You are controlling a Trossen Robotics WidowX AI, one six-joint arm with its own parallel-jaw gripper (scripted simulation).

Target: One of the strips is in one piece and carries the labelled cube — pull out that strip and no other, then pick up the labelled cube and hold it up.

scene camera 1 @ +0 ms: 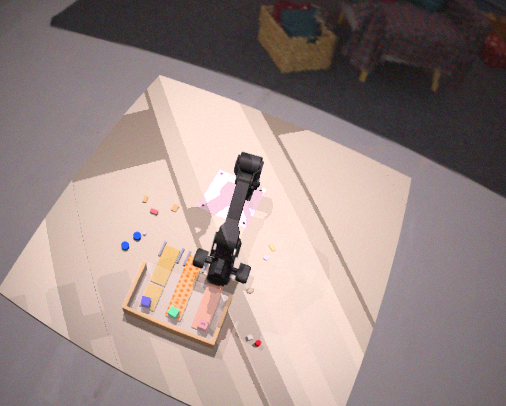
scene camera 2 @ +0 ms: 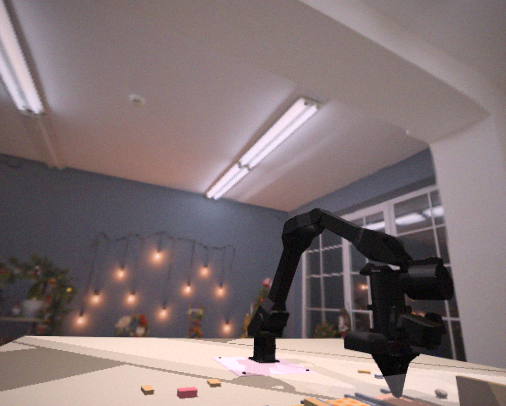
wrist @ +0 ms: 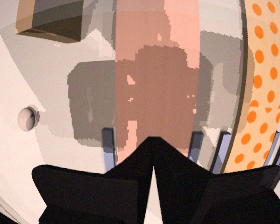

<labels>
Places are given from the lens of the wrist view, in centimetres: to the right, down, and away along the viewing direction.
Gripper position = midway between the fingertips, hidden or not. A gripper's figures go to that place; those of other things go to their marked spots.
my gripper (wrist: 153, 142): 1, 2, 10
salmon strip (wrist: 157, 64): 1, -3, 9
</labels>
